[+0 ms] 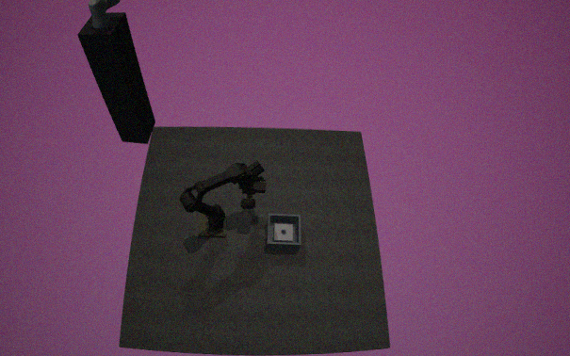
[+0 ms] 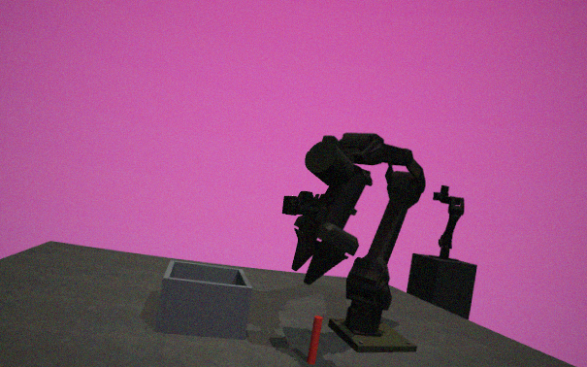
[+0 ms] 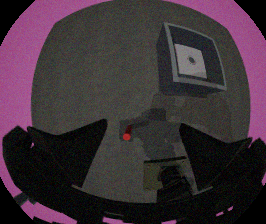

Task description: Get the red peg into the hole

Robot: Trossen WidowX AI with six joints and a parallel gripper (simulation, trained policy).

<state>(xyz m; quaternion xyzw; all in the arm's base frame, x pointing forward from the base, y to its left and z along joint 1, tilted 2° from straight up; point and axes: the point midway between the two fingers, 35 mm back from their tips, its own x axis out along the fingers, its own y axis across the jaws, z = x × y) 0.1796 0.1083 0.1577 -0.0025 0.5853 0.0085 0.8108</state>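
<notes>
Now: gripper tip 40 mm past the red peg, 20 mm to the right of it and 100 mm above it. Round my gripper tip: grey box (160 mm ahead, 120 mm to the right, 110 mm below); then plate (160 mm ahead, 120 mm to the right, 90 mm below).
</notes>
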